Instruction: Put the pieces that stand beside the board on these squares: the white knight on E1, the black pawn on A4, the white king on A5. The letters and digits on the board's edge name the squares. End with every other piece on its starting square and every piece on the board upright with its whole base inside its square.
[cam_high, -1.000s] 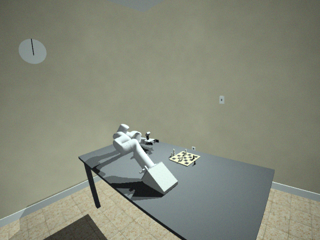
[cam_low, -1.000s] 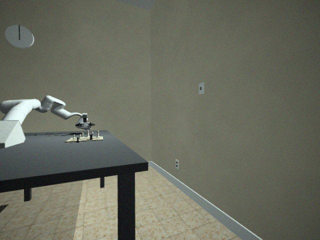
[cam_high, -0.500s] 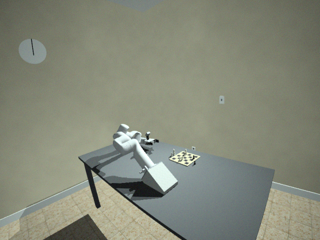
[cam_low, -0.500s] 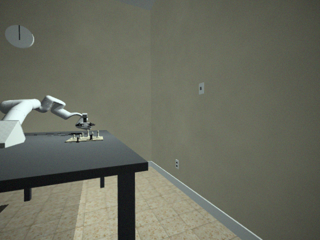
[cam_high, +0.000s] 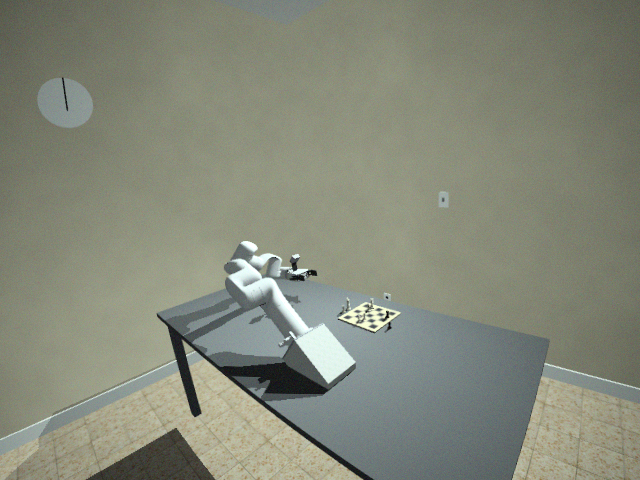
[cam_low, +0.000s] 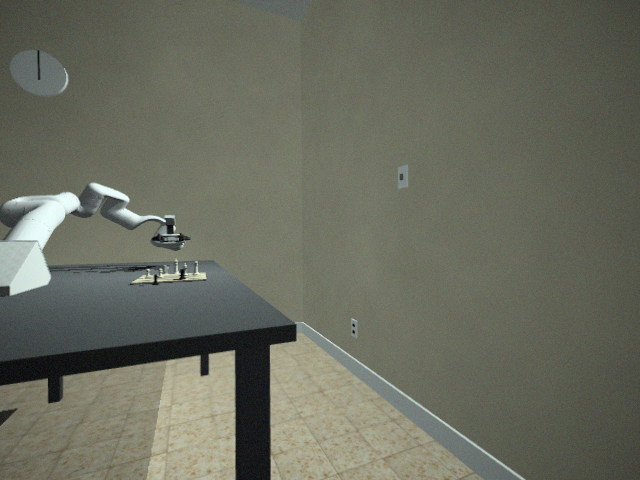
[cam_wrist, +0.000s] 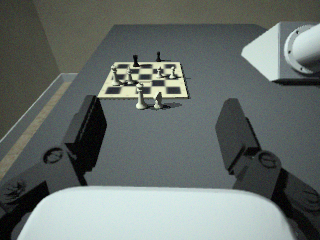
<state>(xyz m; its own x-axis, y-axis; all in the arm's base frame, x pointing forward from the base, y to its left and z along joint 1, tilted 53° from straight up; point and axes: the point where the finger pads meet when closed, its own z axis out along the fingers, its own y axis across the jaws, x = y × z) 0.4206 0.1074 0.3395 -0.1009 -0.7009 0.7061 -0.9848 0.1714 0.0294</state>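
Right now the white knight is 230 mm to the right of my hand, 140 mm below it and 20 mm behind it. The rest, counted from my hand: black pawn (510 mm to the right, 140 mm below, 50 mm behind); then white king (240 mm to the right, 120 mm below, 20 mm ahead); then chessboard (380 mm to the right, 150 mm below).
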